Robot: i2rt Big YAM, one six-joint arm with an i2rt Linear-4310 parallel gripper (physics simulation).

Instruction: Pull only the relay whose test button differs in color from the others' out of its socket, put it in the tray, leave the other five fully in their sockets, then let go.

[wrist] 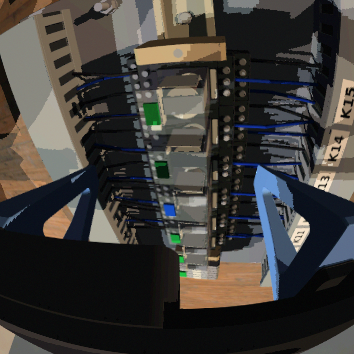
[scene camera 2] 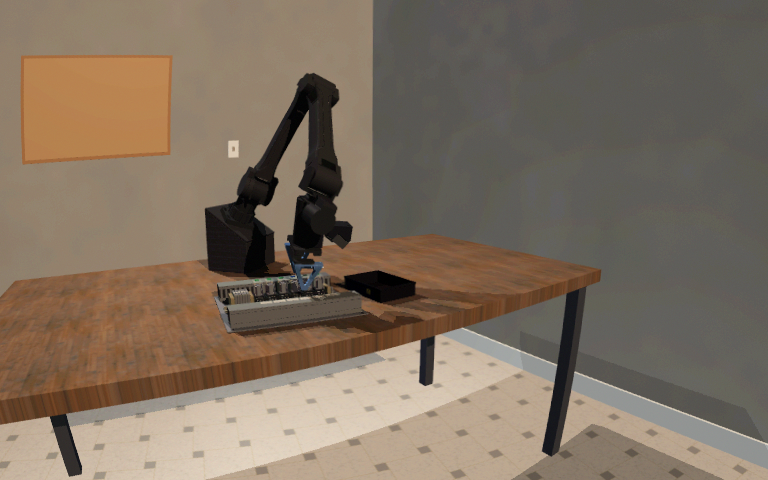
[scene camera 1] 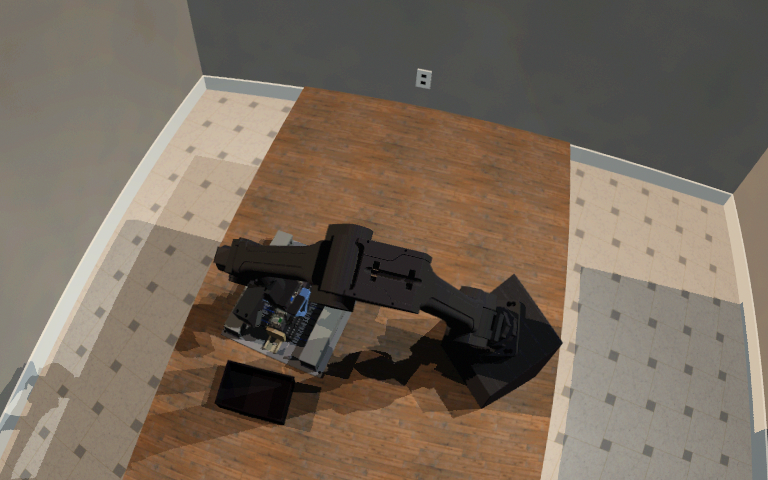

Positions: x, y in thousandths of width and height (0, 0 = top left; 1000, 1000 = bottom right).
Labels:
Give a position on a blue-button relay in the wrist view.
507, 572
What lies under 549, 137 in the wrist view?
A tan end block.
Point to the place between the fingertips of the gripper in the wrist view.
At 496, 490

